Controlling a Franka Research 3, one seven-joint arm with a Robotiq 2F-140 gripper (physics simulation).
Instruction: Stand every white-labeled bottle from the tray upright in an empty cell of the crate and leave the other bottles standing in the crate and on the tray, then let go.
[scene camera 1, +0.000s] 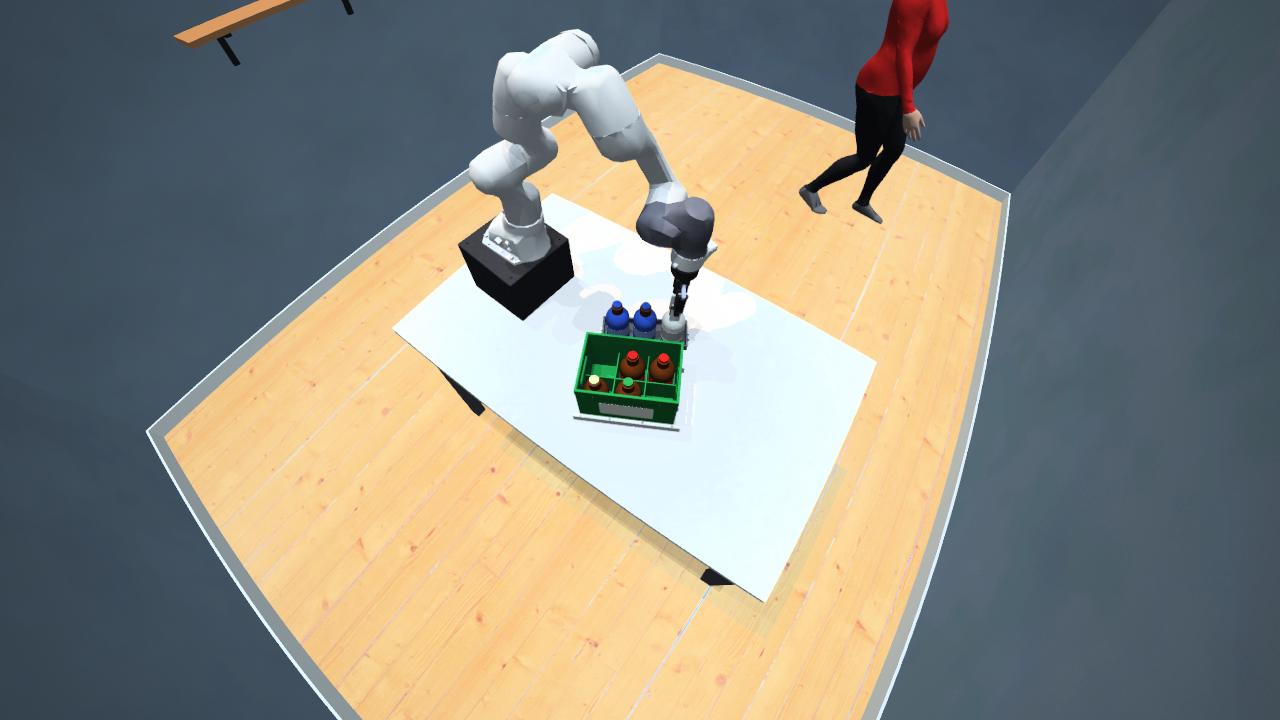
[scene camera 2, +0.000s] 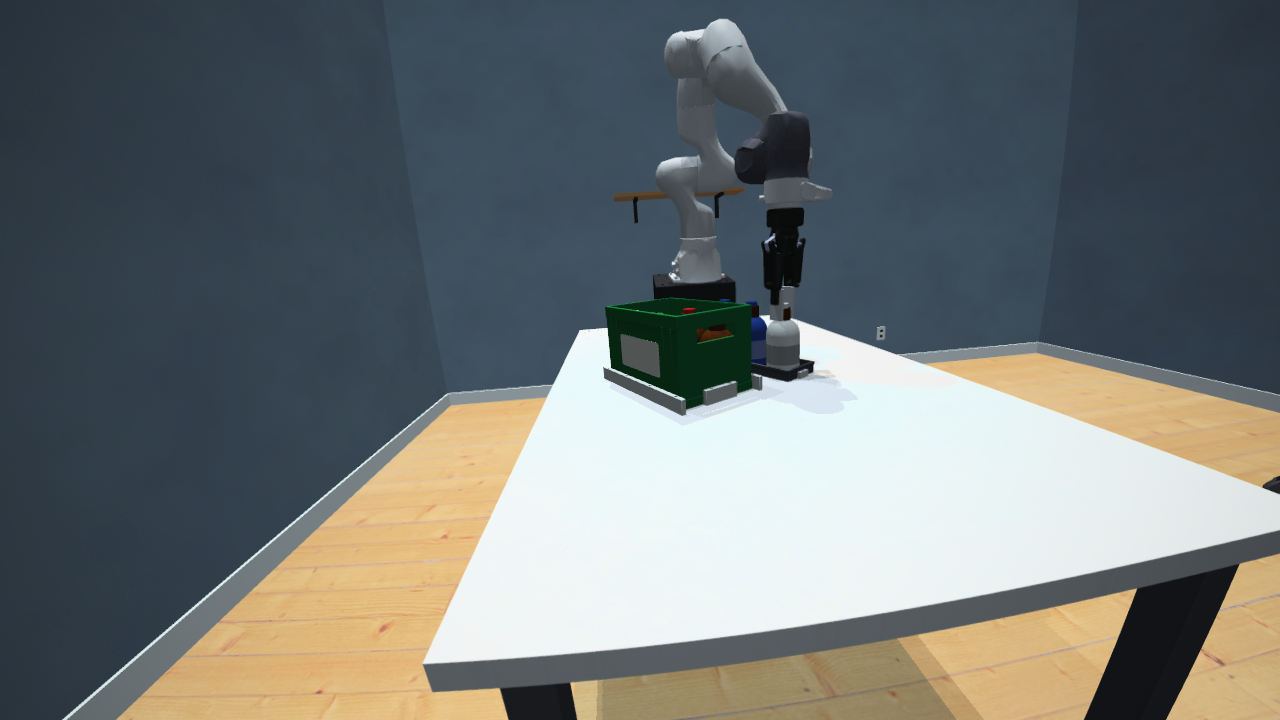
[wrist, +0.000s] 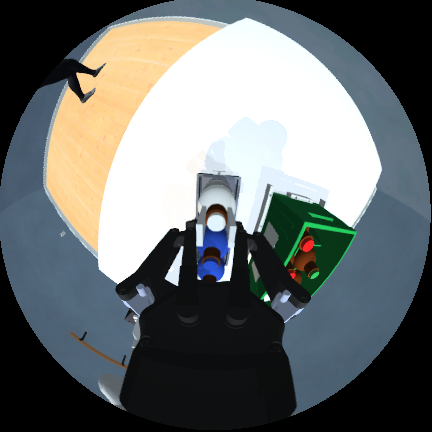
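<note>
The white-labeled bottle (scene camera 1: 673, 328) (scene camera 2: 783, 334) (wrist: 216, 195) stands upright at the end of the black tray (scene camera 2: 787, 374) (wrist: 238, 186). My gripper (scene camera 1: 677, 312) (scene camera 2: 782, 309) (wrist: 216, 214) points down and is shut on its brown neck, just below the white cap. Two blue bottles (scene camera 1: 616, 318) (scene camera 1: 644, 319) stand beside it on the tray. The green crate (scene camera 1: 666, 412) (scene camera 2: 716, 365) (wrist: 290, 215) holds two red-capped bottles (scene camera 1: 631, 364) (scene camera 1: 662, 368), a cream-capped bottle (scene camera 1: 594, 383) and a green-capped bottle (scene camera 1: 628, 385). Its back-left and front-right cells look empty in scene camera 1.
The crate stands close beside the tray, with low grey rails (scene camera 1: 626, 423) (scene camera 2: 644, 390) around its base. The arm's black base block (scene camera 1: 522, 284) stands at the back left of the white table (scene camera 1: 751, 465) (scene camera 2: 850, 501). A person (scene camera 1: 881, 107) is on the floor beyond the table.
</note>
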